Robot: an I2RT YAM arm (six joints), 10 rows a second.
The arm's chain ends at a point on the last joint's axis. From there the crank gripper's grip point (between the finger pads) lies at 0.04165 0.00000 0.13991 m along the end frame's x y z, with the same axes.
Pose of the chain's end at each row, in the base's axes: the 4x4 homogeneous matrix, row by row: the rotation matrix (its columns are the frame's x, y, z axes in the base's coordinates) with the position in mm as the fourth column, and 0 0 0 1 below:
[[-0.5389, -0.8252, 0.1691, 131.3], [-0.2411, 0.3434, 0.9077, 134.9], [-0.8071, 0.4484, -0.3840, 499.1], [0, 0, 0, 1]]
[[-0.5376, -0.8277, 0.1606, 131.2], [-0.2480, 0.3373, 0.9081, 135.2], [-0.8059, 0.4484, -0.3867, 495.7], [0, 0, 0, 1]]
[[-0.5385, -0.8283, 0.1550, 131.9], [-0.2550, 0.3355, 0.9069, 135.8], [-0.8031, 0.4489, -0.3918, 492.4], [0, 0, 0, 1]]
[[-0.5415, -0.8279, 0.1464, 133.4], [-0.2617, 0.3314, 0.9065, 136.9], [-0.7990, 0.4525, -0.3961, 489.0], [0, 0, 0, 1]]
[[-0.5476, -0.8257, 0.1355, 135.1], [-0.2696, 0.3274, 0.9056, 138.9], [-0.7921, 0.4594, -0.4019, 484.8], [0, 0, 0, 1]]
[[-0.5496, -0.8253, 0.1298, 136.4], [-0.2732, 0.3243, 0.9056, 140.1], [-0.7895, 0.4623, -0.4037, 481.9], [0, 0, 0, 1]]
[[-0.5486, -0.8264, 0.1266, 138.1], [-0.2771, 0.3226, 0.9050, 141.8], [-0.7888, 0.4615, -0.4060, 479.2], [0, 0, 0, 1]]
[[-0.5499, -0.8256, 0.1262, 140.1], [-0.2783, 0.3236, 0.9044, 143.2], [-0.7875, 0.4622, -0.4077, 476.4], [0, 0, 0, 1]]
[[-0.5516, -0.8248, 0.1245, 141.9], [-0.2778, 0.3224, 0.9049, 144.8], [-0.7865, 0.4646, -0.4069, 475.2], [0, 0, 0, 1]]
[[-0.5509, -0.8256, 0.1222, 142.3], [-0.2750, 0.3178, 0.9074, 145.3], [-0.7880, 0.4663, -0.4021, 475.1], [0, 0, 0, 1]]
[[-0.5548, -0.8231, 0.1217, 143.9], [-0.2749, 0.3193, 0.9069, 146.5], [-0.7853, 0.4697, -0.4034, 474.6], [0, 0, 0, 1]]
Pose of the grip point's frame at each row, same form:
[[-0.5389, -0.8252, 0.1691, 132.5], [-0.2411, 0.3434, 0.9077, 251.9], [-0.8071, 0.4484, -0.3840, 411.8], [0, 0, 0, 1]]
[[-0.5376, -0.8277, 0.1606, 131.3], [-0.2480, 0.3373, 0.9081, 251.9], [-0.8059, 0.4484, -0.3867, 408.0], [0, 0, 0, 1]]
[[-0.5385, -0.8283, 0.1550, 131.2], [-0.2550, 0.3355, 0.9069, 252.1], [-0.8031, 0.4489, -0.3918, 404.1], [0, 0, 0, 1]]
[[-0.5415, -0.8279, 0.1464, 131.3], [-0.2617, 0.3314, 0.9065, 252.8], [-0.7990, 0.4525, -0.3961, 400.3], [0, 0, 0, 1]]
[[-0.5476, -0.8257, 0.1355, 131.3], [-0.2696, 0.3274, 0.9056, 254.4], [-0.7921, 0.4594, -0.4019, 395.6], [0, 0, 0, 1]]
[[-0.5496, -0.8253, 0.1298, 131.7], [-0.2732, 0.3243, 0.9056, 255.4], [-0.7895, 0.4623, -0.4037, 392.5], [0, 0, 0, 1]]
[[-0.5486, -0.8264, 0.1266, 133.0], [-0.2771, 0.3226, 0.9050, 256.9], [-0.7888, 0.4615, -0.4060, 389.5], [0, 0, 0, 1]]
[[-0.5499, -0.8256, 0.1262, 134.9], [-0.2783, 0.3236, 0.9044, 258.1], [-0.7875, 0.4622, -0.4077, 386.6], [0, 0, 0, 1]]
[[-0.5516, -0.8248, 0.1245, 136.3], [-0.2778, 0.3224, 0.9049, 259.8], [-0.7865, 0.4646, -0.4069, 385.5], [0, 0, 0, 1]]
[[-0.5509, -0.8256, 0.1222, 136.5], [-0.2750, 0.3178, 0.9074, 260.8], [-0.7880, 0.4663, -0.4021, 386.0], [0, 0, 0, 1]]
[[-0.5548, -0.8231, 0.1217, 137.8], [-0.2749, 0.3193, 0.9069, 261.9], [-0.7853, 0.4697, -0.4034, 385.5], [0, 0, 0, 1]]

